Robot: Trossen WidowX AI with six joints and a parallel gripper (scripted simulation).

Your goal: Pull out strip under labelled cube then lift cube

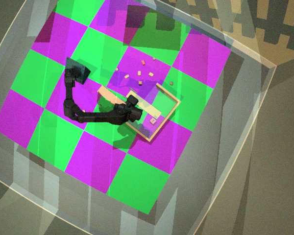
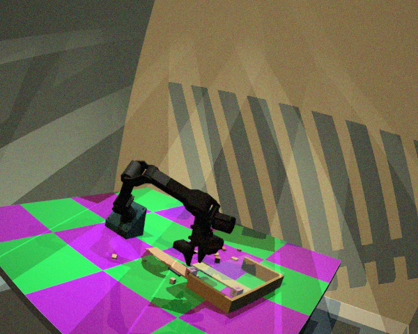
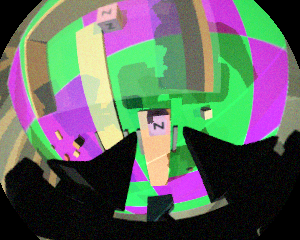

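The peach strip lies 110 mm behind my gripper tip, 40 mm to the left of it and 50 mm below it. From my gripper tip the other things lie so: pale cube: 30 mm behind, 90 mm to the right, 50 mm below.
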